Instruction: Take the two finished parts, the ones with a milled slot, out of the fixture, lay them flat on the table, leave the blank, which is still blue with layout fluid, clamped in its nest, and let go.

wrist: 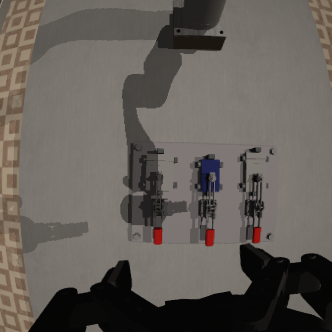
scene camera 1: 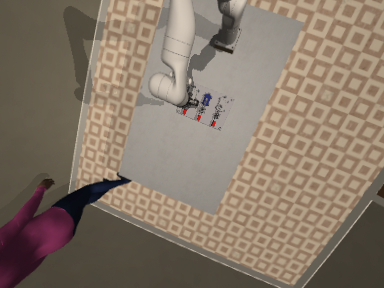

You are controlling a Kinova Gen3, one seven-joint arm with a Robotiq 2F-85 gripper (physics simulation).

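Places are measured from the arm's base along level axes (x ahead, y left, z up), in millimetres.
Where they show: gripper, between the fingertips: (wrist: 185,265); arm's base, origin of its link: (wrist: 201,14) (scene camera 1: 228,36).
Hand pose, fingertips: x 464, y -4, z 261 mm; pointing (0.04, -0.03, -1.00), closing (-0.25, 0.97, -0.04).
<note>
Things, the pixels of their centre, and the offset from my fingertips. Level surfaces: height alone.
- fixture plate, middle of its body: (wrist: 206,193) (scene camera 1: 204,106) 316 mm down, 34 mm back, 69 mm left
- pale finished part, middle of its body: (wrist: 255,171) (scene camera 1: 222,104) 298 mm down, 98 mm back, 173 mm left
- pale part, middle of its body: (wrist: 159,171) (scene camera 1: 192,93) 295 mm down, 69 mm back, 45 mm right
- grey table, height of its surface: 324 mm down
The blue blank (scene camera 1: 206,100) (wrist: 206,167) sits in the middle nest of the fixture plate (scene camera 1: 226,111) (wrist: 231,210), with a red-handled clamp's tip over it. A pale finished part (wrist: 256,162) sits in the right nest in the wrist view. Another pale part (wrist: 166,172) sits in the left nest, partly in shadow. The clamp arms reach over both pale parts; their slots are hard to make out. My gripper (scene camera 1: 194,104) (wrist: 185,265) is open and empty. In the wrist view its fingers show below the red handles; in the scene view it is over the plate's left part.
Red handles (wrist: 158,236) (wrist: 209,237) (wrist: 256,234) point toward the gripper side in the wrist view. The robot base (scene camera 1: 223,48) (wrist: 199,42) stands on the grey table (scene camera 1: 165,155) (wrist: 75,150) beyond the fixture. A person (scene camera 1: 37,235) is near the table's lower left corner in the scene view.
</note>
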